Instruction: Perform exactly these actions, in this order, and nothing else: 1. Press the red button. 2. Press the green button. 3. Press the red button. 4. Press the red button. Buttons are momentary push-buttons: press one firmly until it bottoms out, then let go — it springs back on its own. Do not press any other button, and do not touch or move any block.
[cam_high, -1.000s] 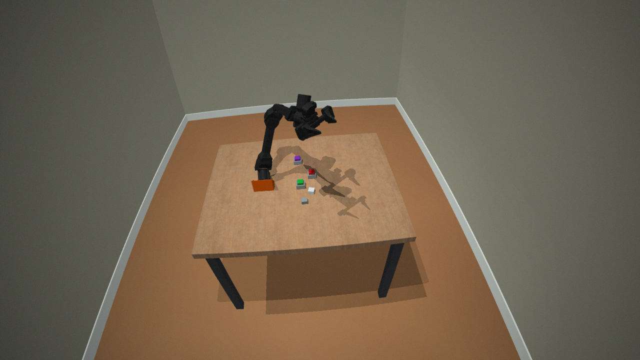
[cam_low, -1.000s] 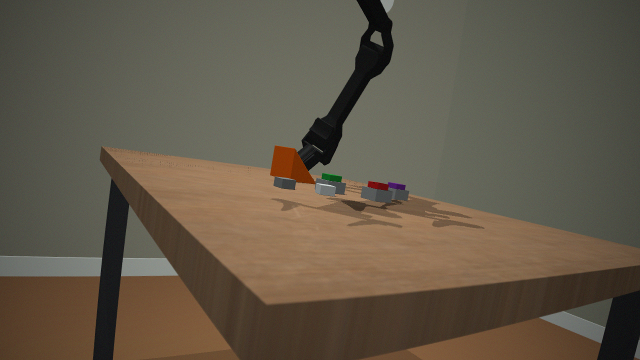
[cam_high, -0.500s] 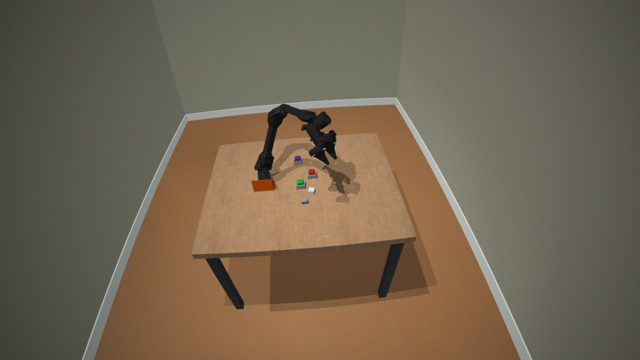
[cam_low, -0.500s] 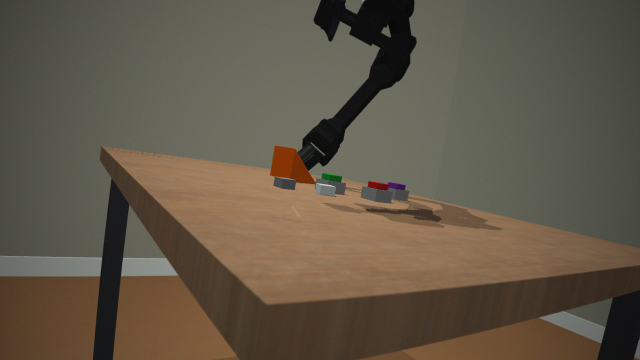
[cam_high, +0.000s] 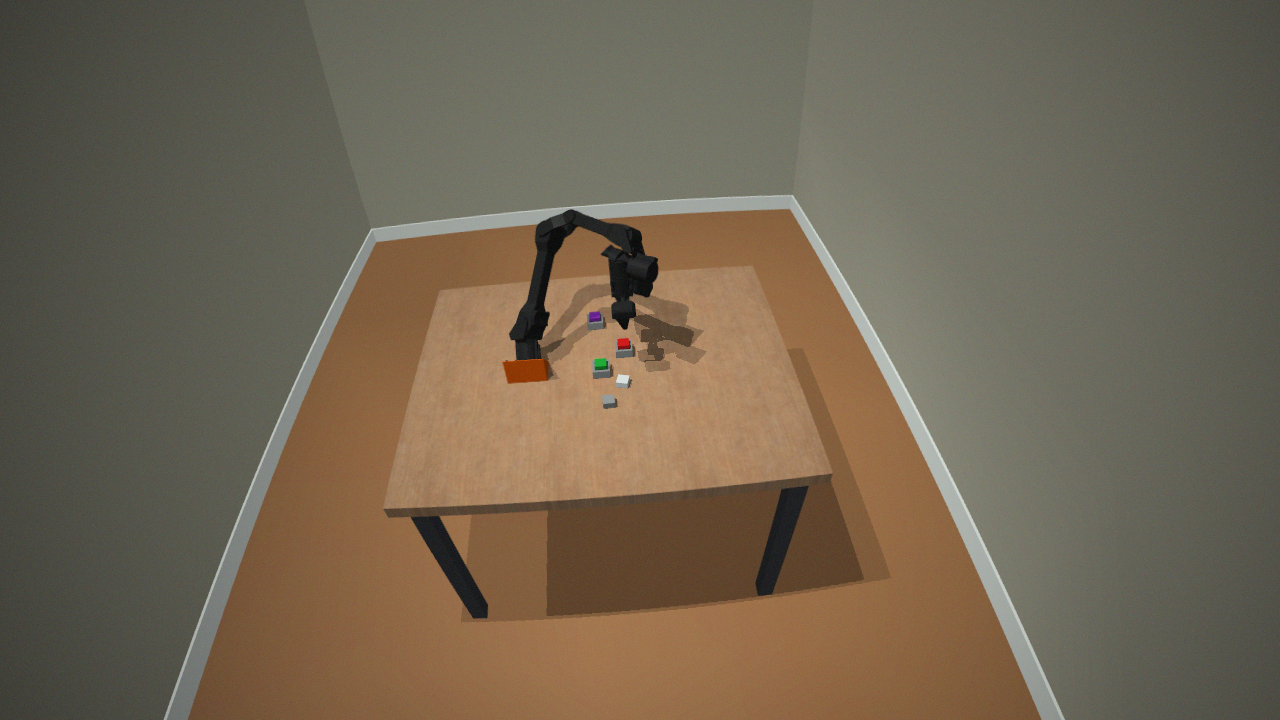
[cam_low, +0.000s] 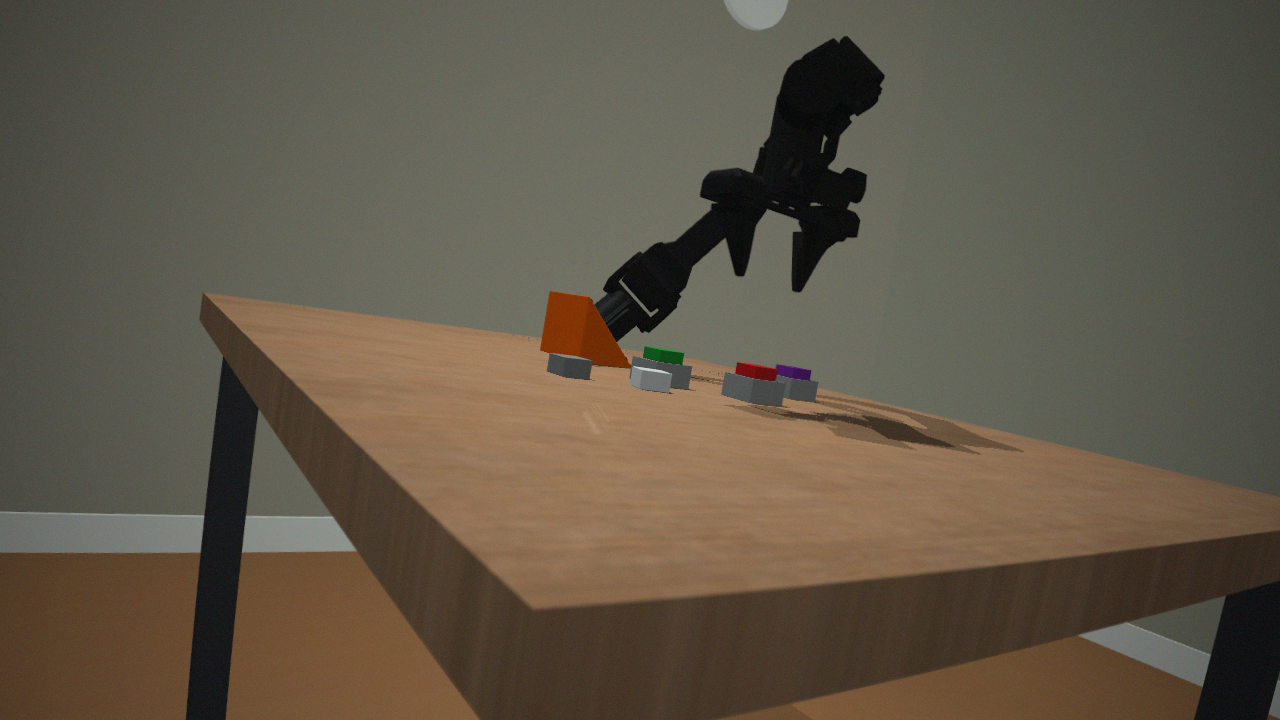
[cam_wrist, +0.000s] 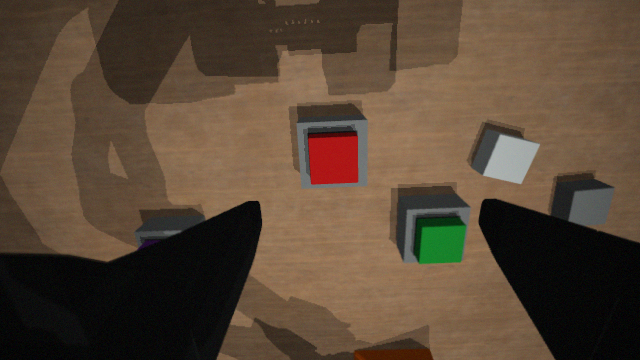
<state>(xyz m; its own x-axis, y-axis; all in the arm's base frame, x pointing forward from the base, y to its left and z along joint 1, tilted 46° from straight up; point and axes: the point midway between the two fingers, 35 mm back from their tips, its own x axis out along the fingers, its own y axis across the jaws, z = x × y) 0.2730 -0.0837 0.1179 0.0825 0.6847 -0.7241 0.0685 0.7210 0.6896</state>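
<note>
Right now the red button is 10 cm below my gripper tip, 1 cm to the left of it and 1 cm behind it. Round my gripper tip: light grey block (12 cm to the right, 12 cm below, 2 cm behind); then purple button (15 cm to the left, 10 cm below, 8 cm behind); then green button (10 cm below, 8 cm behind, 6 cm to the right).
</note>
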